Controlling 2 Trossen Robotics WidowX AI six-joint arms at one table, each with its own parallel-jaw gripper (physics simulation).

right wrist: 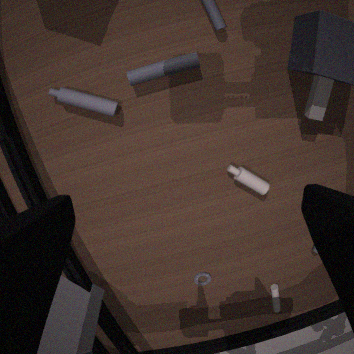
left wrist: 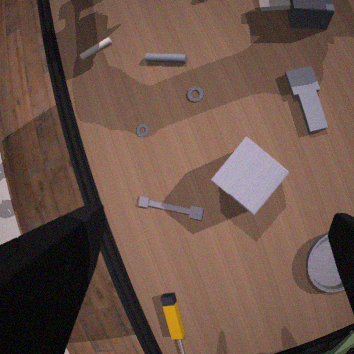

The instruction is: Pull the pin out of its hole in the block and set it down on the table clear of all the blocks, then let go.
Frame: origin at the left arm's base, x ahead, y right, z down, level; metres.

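Seen in the pictures: left gripper, fingertip midpoint: [left wrist: 223, 222]; right gripper, fingertip midpoint: [right wrist: 189, 203].
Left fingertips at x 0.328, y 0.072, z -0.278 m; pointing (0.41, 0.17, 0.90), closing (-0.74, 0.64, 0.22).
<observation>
Pixels of each thing's top centre, then the offset from my left fingertips to it.
- dark blue-grey block at its top centre: [right wrist: 343, 49] dx +0.113, dy +0.292, dz +0.258 m
- light grey square pin at its top centre: [right wrist: 325, 90] dx +0.146, dy +0.261, dz +0.280 m
- pale cube at its top centre: [left wrist: 249, 175] dx +0.008, dy +0.024, dz +0.238 m
- T-shaped piece at its top centre: [left wrist: 308, 97] dx +0.020, dy +0.167, dz +0.304 m
- round dish at its top centre: [left wrist: 337, 262] dx -0.170, dy +0.028, dz +0.300 m
- dumbbell-shaped bar at its top centre: [left wrist: 169, 206] dx +0.060, dy -0.086, dz +0.312 m
- yellow-handled screwdriver at its top centre: [left wrist: 174, 329] dx -0.079, dy -0.216, dz +0.300 m
- white stepped peg at its top centre: [right wrist: 249, 181] dx +0.269, dy +0.223, dz +0.302 m
- grey stepped peg at its top centre: [right wrist: 79, 100] dx +0.346, dy +0.408, dz +0.302 m
A dark blue-grey block [left wrist: 312, 15] [right wrist: 325, 45] stands at the top right of both wrist views. A light grey square pin [left wrist: 274, 4] [right wrist: 320, 97] sticks out of its side, with the rest of the pin and the hole hidden. In the left view the block is cut by the top edge. My left gripper [left wrist: 223, 222] is open and empty, high over the table, with the block well beyond its fingertips. My right gripper [right wrist: 189, 203] is open and empty, high over the table, with the block and pin beyond its right finger.
A pale cube [left wrist: 250, 175], a T-shaped piece [left wrist: 314, 107], a round dish [left wrist: 324, 265], a dumbbell-shaped bar [left wrist: 171, 207] and a yellow-handled screwdriver [left wrist: 173, 319] lie about. Rings and rods are scattered too, including a white stepped peg [right wrist: 252, 181] and a grey stepped peg [right wrist: 86, 101]. A black rim edges the table.
</observation>
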